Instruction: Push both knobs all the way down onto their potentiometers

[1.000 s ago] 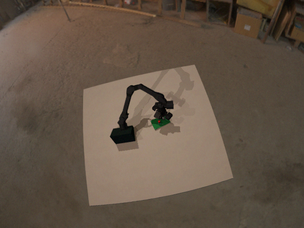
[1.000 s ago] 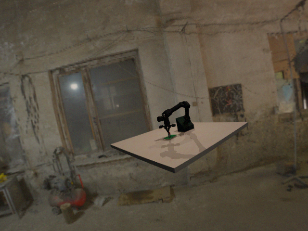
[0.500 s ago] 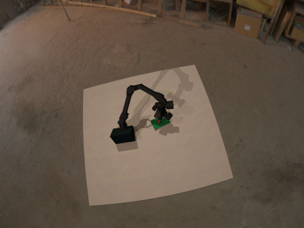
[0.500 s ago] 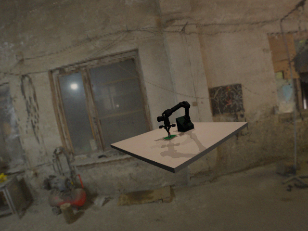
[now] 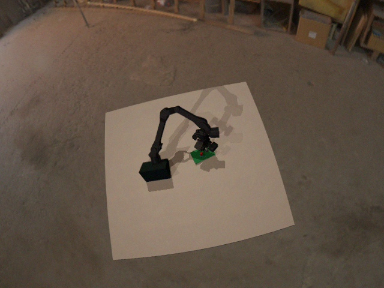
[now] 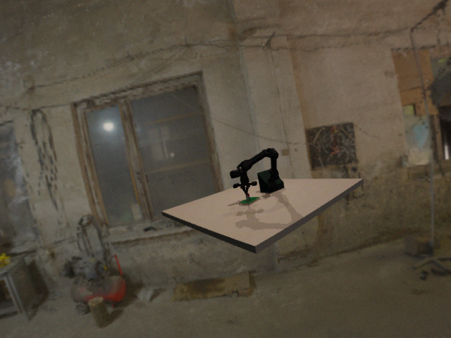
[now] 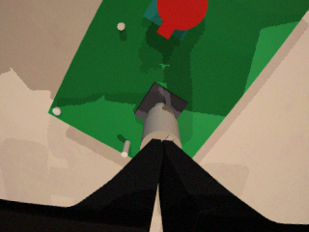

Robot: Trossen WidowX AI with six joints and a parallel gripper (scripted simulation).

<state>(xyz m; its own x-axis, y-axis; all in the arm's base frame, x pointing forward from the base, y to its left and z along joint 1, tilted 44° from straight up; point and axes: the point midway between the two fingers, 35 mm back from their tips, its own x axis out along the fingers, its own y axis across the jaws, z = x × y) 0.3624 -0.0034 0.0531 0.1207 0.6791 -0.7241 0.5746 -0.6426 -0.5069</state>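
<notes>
My gripper tip is now 1 cm above the grey knob. Also, from my gripper tip: red knob 5 cm behind, 3 cm to the right, 2 cm below.
</notes>
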